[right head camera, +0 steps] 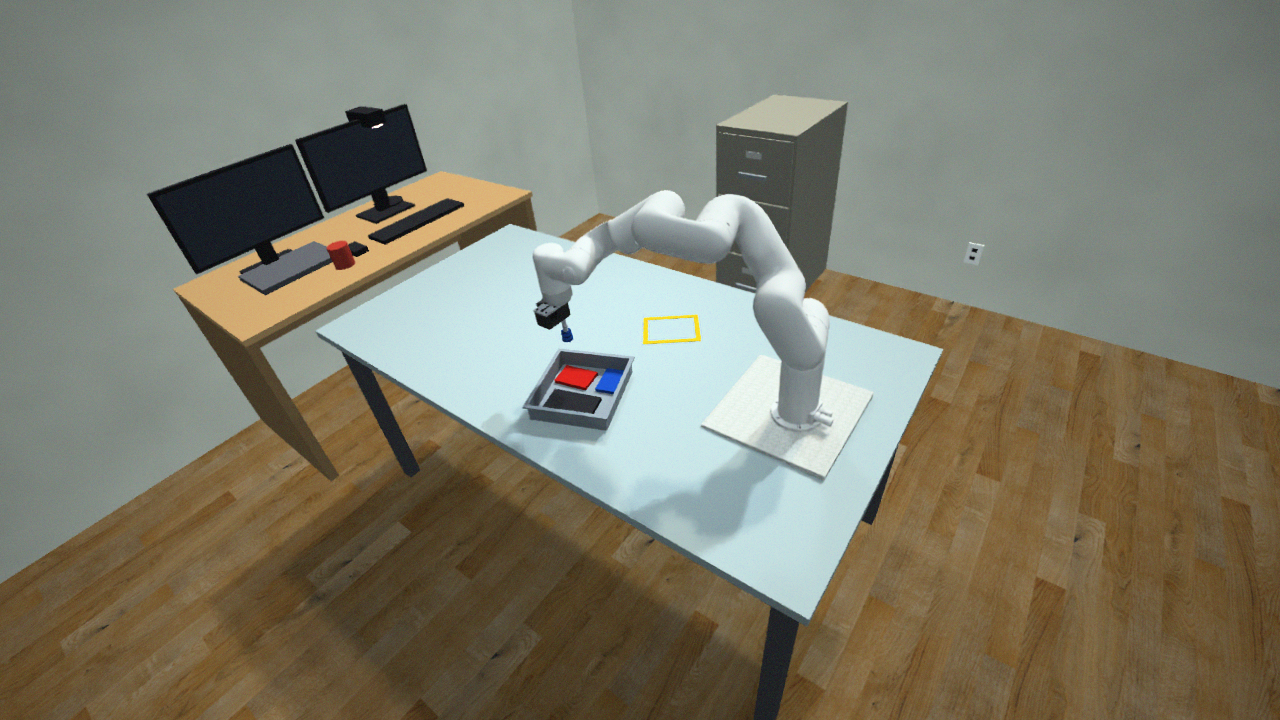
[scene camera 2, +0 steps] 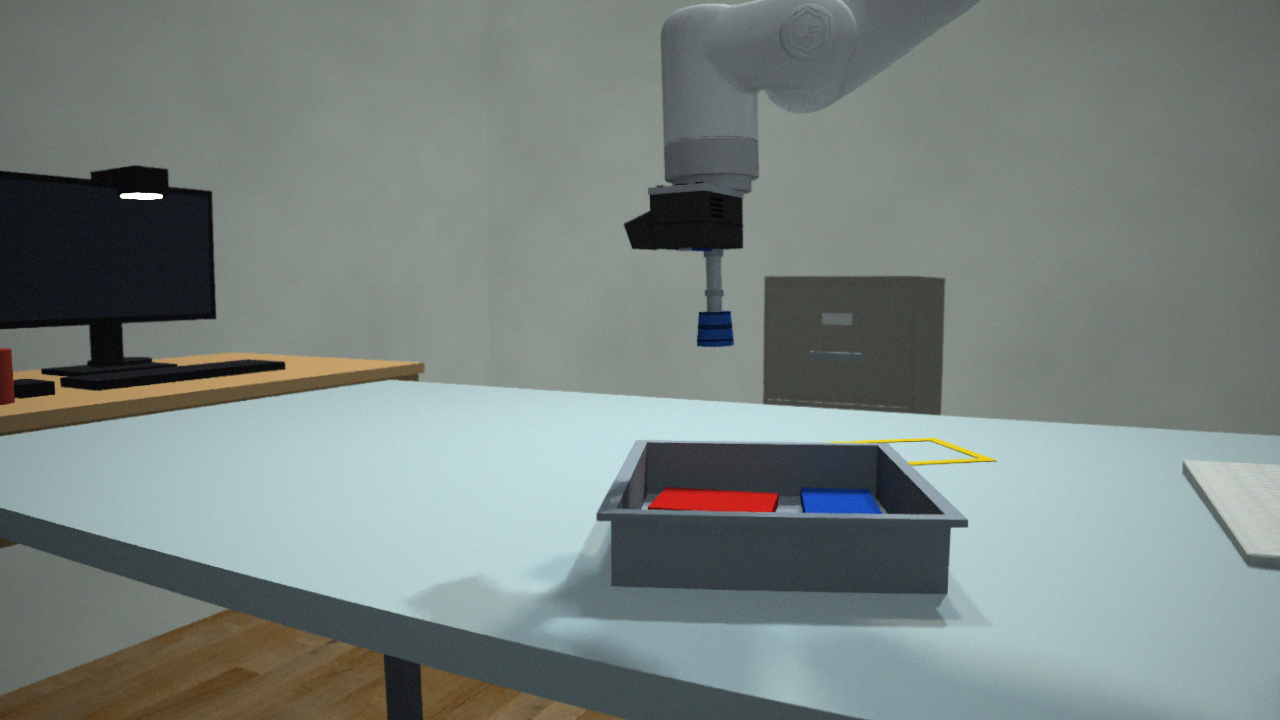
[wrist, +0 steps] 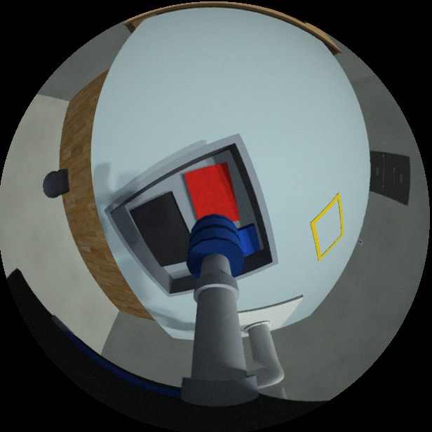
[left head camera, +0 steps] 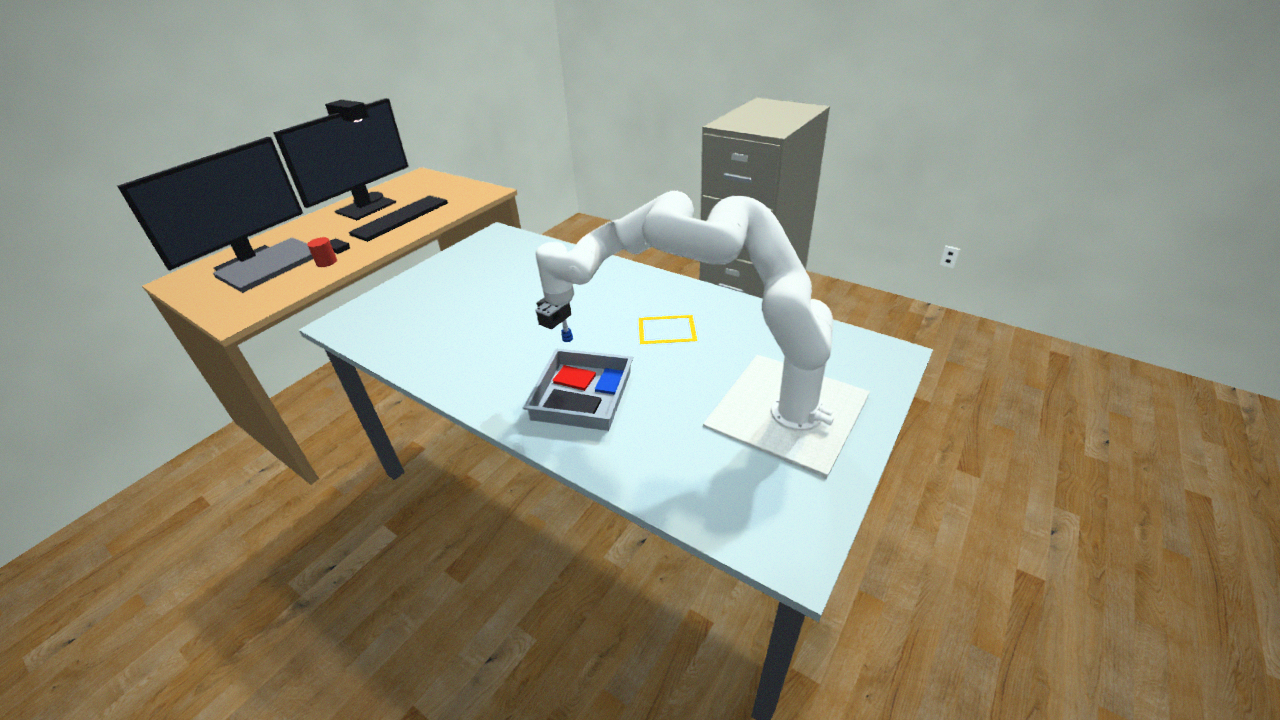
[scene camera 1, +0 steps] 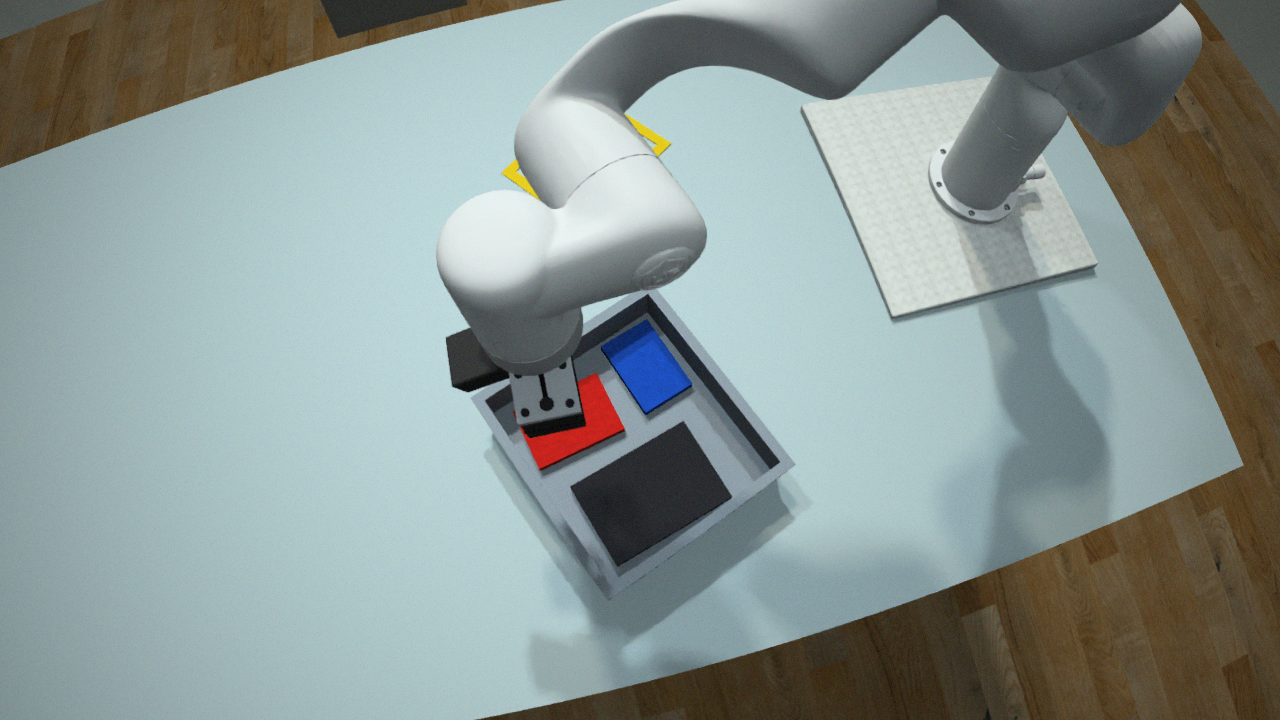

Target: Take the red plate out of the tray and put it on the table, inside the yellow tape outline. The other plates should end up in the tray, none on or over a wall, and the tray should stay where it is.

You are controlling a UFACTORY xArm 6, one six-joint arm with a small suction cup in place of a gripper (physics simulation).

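Places are measured from the arm's base along level axes (x right, y back, z down), in centimetres.
Where they show: hand, tool point: (right head camera: pixel 567 339) (scene camera 2: pixel 715 344) (left head camera: pixel 567 338); arm's base, link origin: (right head camera: pixel 797 413) (left head camera: pixel 796 412) (scene camera 1: pixel 972 183).
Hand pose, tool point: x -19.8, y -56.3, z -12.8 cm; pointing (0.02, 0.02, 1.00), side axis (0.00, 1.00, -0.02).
Note:
Each offset is from my tool point to the top centre of the thing. "pt": to the spot under its first point.
The grey tray {dx -3.4, dy +5.9, dz +9.2 cm} (left head camera: pixel 570 417) (right head camera: pixel 569 417) (scene camera 1: pixel 702 540) (scene camera 2: pixel 778 553) (wrist: pixel 268 220) stands on the table. The red plate {dx +0.2, dy +0.0, dz +12.9 cm} (left head camera: pixel 574 377) (right head camera: pixel 576 377) (scene camera 1: pixel 590 436) (scene camera 2: pixel 714 500) (wrist: pixel 211 191), the blue plate {dx +4.5, dy +9.3, dz +12.9 cm} (left head camera: pixel 609 381) (right head camera: pixel 610 381) (scene camera 1: pixel 647 367) (scene camera 2: pixel 839 501) (wrist: pixel 251 240) and the black plate {dx -9.1, dy +6.8, dz +12.8 cm} (left head camera: pixel 572 401) (right head camera: pixel 572 401) (scene camera 1: pixel 651 494) (wrist: pixel 160 228) lie flat and apart on its floor. The near wall hides the black plate in scene camera 2. My suction cup (left head camera: pixel 566 335) (right head camera: pixel 566 335) (scene camera 2: pixel 715 329) (wrist: pixel 215 245) hangs above the tray, open, with no plate on it. The yellow outline {pt dx +28.2, dy +12.0, dz +14.2 cm} (left head camera: pixel 667 342) (right head camera: pixel 671 342) (scene camera 1: pixel 660 141) (scene camera 2: pixel 953 462) (wrist: pixel 316 242) is partly behind the arm in scene camera 1.
The arm's white base board (left head camera: pixel 742 402) (right head camera: pixel 742 402) (scene camera 1: pixel 881 223) (scene camera 2: pixel 1239 510) (wrist: pixel 287 311) lies to the right of the tray in the head views. A desk (left head camera: pixel 223 313) (right head camera: pixel 246 313) with monitors and a red mug (left head camera: pixel 322 252) (right head camera: pixel 341 255) stands at the left. A filing cabinet (left head camera: pixel 742 161) (right head camera: pixel 756 156) (scene camera 2: pixel 850 349) stands behind the table.

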